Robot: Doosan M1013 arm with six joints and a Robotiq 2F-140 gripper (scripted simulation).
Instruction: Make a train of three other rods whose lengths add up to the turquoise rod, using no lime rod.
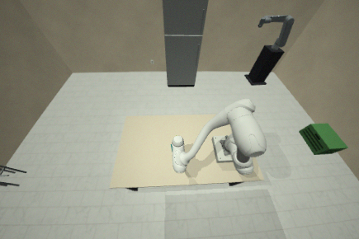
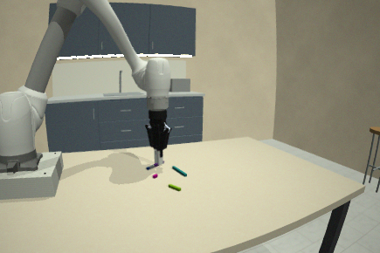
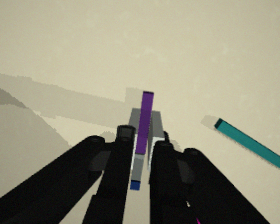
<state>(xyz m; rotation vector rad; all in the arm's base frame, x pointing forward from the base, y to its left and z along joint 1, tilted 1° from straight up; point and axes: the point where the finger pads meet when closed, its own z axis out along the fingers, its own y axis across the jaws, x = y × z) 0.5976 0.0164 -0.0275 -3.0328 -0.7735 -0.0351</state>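
The purple rod lies 30 mm below my hand. Also, from my hand: turquoise rod (50 mm ahead, 110 mm to the right, 30 mm below); small blue rod (60 mm behind, 30 mm to the right, 30 mm below); grey rod (40 mm behind, 20 mm to the right, 30 mm below).
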